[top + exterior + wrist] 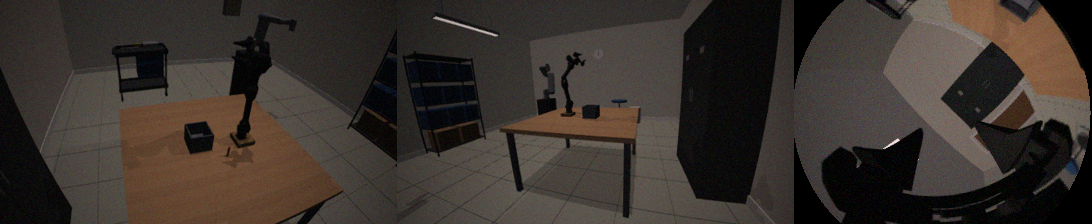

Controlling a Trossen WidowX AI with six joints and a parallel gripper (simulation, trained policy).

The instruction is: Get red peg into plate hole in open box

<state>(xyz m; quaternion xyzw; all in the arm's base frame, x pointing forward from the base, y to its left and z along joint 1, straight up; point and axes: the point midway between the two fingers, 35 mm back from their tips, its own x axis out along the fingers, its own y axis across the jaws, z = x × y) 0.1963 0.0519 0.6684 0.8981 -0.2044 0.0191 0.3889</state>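
My gripper tip is now 67 cm above the red peg, 6 cm to the right of it and 6 cm past it. Also, from my gripper tip: grey plate 67 cm below, 12 cm to the right, 9 cm ahead.
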